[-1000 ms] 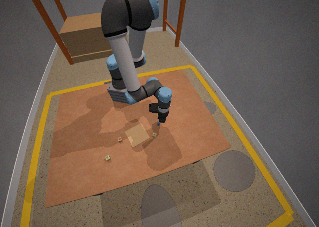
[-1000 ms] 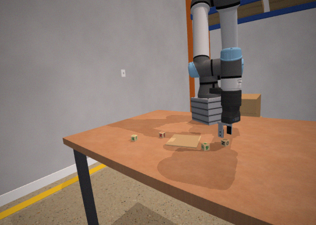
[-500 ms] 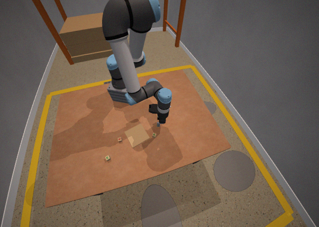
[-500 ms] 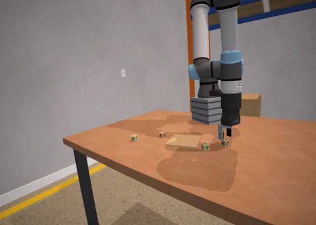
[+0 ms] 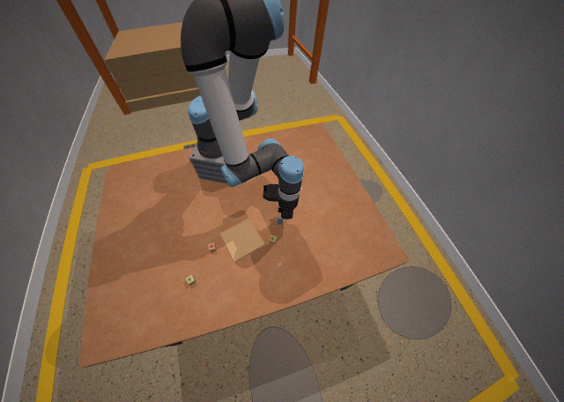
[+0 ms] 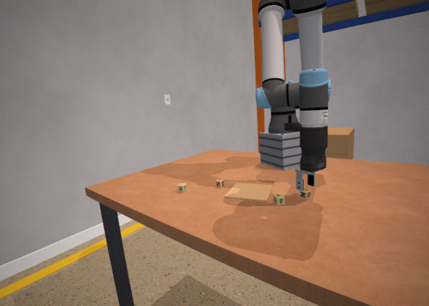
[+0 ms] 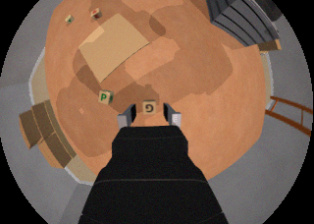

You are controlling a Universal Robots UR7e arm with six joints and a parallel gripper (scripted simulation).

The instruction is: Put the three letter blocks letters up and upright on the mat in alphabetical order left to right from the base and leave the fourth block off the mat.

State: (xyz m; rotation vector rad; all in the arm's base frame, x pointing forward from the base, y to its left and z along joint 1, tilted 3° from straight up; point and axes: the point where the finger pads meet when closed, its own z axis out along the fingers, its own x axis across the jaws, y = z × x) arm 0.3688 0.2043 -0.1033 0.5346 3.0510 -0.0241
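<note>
My gripper is now 4 cm short of the tan mat, 18 cm to the left of it and 5 cm above it.
</note>
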